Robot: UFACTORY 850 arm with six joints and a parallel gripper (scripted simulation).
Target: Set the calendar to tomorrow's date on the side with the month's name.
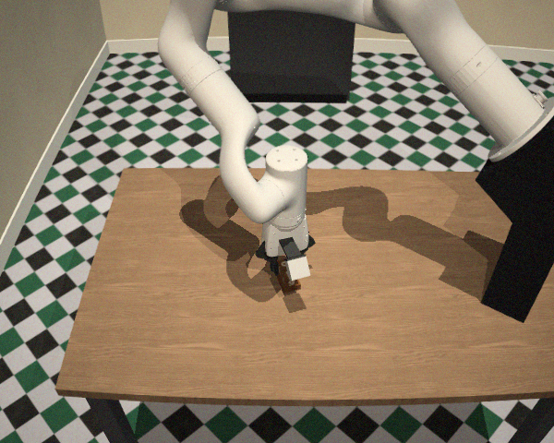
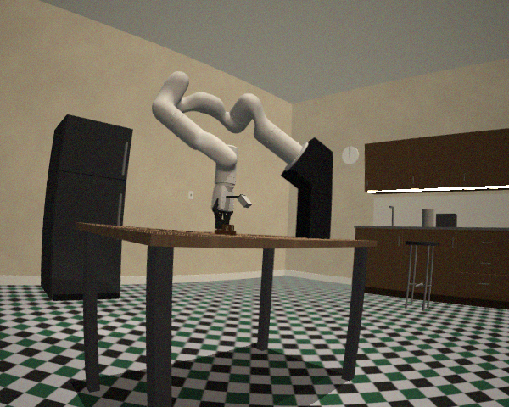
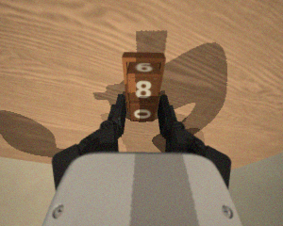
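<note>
My gripper is now 20 mm above the brown calendar cube.
</note>
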